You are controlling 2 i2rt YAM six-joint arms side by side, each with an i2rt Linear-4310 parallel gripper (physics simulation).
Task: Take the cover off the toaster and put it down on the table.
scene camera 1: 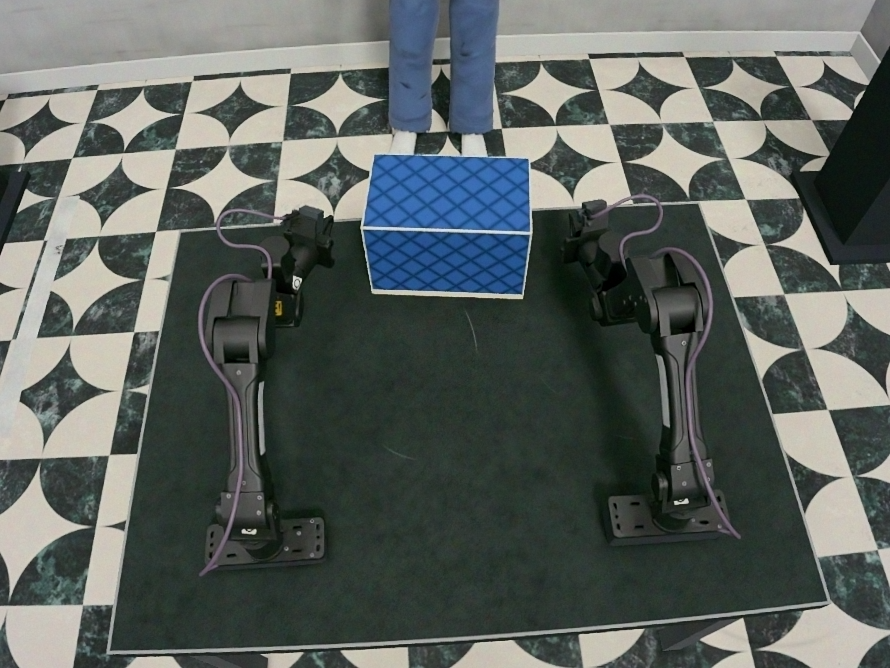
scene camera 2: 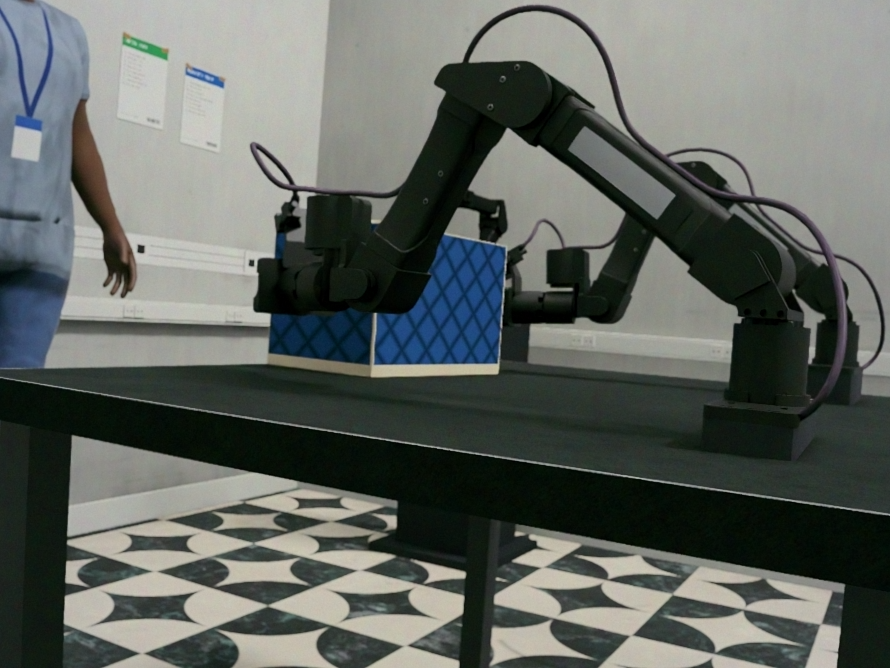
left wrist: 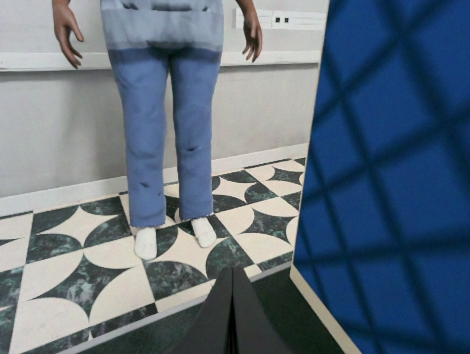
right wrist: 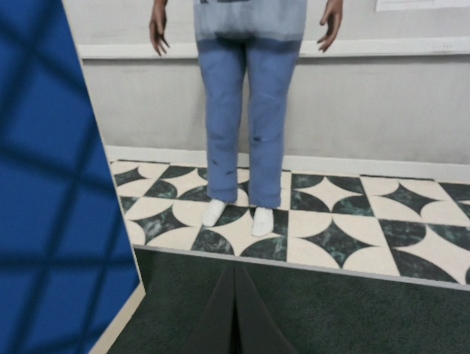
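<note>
The blue quilted cover (scene camera 1: 447, 260) (scene camera 2: 438, 309) (left wrist: 395, 165) (right wrist: 47, 180), box-shaped with cream edging, stands upright at the far edge of the table (scene camera 1: 431, 445) (scene camera 2: 575, 424). It hides the toaster. My left gripper (scene camera 1: 328, 242) (scene camera 2: 265, 286) (left wrist: 232, 281) is shut and empty, beside the cover's left side in scene camera 1, with a gap between. My right gripper (scene camera 1: 570, 242) (scene camera 2: 511, 280) (right wrist: 234, 280) is shut and empty, beside the cover's right side there, also apart from it. Both are above the table top and below the cover's top.
A person (scene camera 1: 472, 71) (scene camera 2: 32, 215) (left wrist: 145, 130) (right wrist: 222, 115) stands on the floor beyond the table's far edge, behind the cover. A black pedestal (scene camera 1: 859, 172) stands off the table at the right in scene camera 1.
</note>
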